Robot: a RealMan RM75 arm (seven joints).
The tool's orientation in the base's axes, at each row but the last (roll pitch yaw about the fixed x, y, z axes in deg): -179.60, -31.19, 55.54; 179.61, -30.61, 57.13; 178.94, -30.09, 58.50; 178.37, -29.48, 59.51; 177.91, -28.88, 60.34; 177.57, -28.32, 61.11; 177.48, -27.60, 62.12; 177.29, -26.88, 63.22; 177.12, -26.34, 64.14; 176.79, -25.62, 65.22; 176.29, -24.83, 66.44; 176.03, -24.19, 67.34; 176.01, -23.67, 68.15
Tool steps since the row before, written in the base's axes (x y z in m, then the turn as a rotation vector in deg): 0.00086, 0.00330, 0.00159, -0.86, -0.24, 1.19; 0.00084, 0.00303, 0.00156, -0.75, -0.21, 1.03; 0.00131, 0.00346, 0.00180, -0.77, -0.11, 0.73; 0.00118, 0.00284, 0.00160, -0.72, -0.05, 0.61; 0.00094, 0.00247, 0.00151, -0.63, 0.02, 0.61; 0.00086, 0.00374, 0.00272, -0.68, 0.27, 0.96; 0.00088, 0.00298, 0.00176, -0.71, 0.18, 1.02; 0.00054, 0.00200, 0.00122, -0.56, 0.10, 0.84; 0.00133, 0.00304, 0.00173, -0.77, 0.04, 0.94; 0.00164, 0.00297, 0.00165, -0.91, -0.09, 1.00; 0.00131, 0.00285, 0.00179, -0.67, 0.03, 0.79; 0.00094, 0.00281, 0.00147, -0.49, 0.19, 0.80; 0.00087, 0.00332, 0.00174, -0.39, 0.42, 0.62
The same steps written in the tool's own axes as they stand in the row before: 0.00357, -0.00116, 0.00031, 0.03, -0.58, -1.37; 0.00338, -0.00094, 0.00018, 0.02, -0.51, -1.19; 0.00405, -0.00070, 0.00025, -0.06, -0.58, -0.89; 0.00344, -0.00043, 0.00009, -0.06, -0.57, -0.75; 0.00302, -0.00040, -0.00008, 0.04, -0.53, -0.70; 0.00454, -0.00103, -0.00069, 0.37, -0.69, -0.92; 0.00351, -0.00061, -0.00018, 0.32, -0.67, -1.01; 0.00236, -0.00041, -0.00019, 0.23, -0.51, -0.85; 0.00374, -0.00013, -0.00009, 0.15, -0.66, -1.01; 0.00376, 0.00025, -0.00001, 0.01, -0.73, -1.14; 0.00360, 0.00008, -0.00030, 0.11, -0.57, -0.86; 0.00330, -0.00021, -0.00014, 0.32, -0.47, -0.77; 0.00382, -0.00041, -0.00026, 0.47, -0.48, -0.50
